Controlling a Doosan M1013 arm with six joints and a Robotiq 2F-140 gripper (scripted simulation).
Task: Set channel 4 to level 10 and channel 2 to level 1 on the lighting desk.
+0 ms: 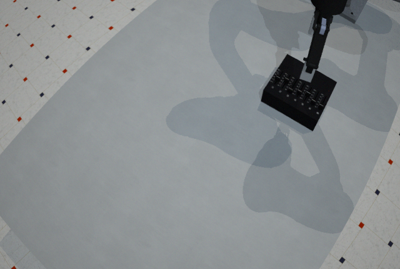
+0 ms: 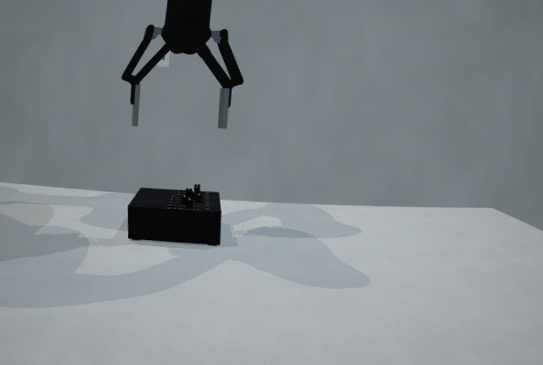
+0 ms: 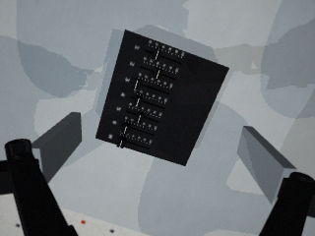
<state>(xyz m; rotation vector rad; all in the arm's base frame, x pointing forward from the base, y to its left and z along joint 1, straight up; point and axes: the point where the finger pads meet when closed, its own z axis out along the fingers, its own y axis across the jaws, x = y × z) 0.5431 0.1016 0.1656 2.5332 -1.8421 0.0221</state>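
Right now my hand is 20 mm short of the channel 2 fader cap, 30 mm to the left of it and 120 mm above it. Also, from my hand: channel 5 fader cap (20 mm ahead, 30 mm to the left, 120 mm below); channel 4 fader cap (30 mm ahead, 10 mm to the left, 120 mm below); channel 1 fader cap (30 mm ahead, 60 mm to the right, 120 mm below).
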